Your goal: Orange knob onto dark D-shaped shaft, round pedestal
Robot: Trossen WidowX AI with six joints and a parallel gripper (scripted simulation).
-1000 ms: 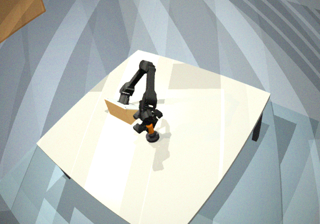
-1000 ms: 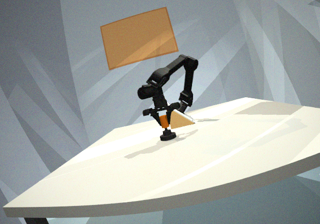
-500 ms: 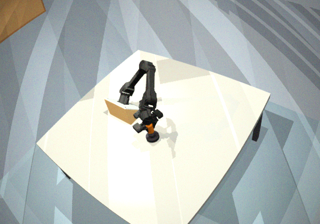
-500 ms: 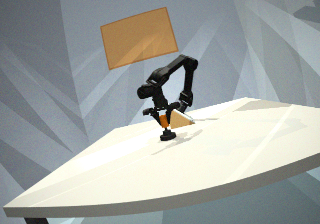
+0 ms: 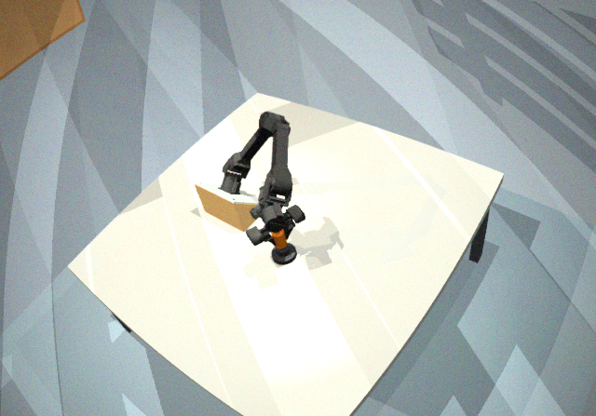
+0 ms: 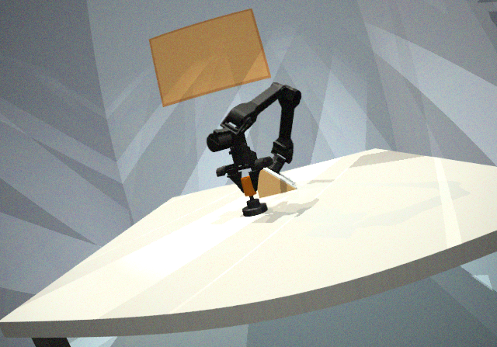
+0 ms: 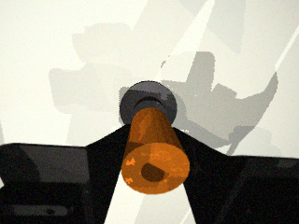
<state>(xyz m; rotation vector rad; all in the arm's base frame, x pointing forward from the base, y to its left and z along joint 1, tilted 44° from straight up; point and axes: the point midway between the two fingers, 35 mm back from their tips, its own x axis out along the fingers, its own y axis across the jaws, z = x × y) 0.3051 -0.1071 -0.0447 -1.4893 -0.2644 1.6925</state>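
My gripper tip is now 40 mm above the round dark pedestal. Also, from my gripper tip: orange knob 20 mm above.
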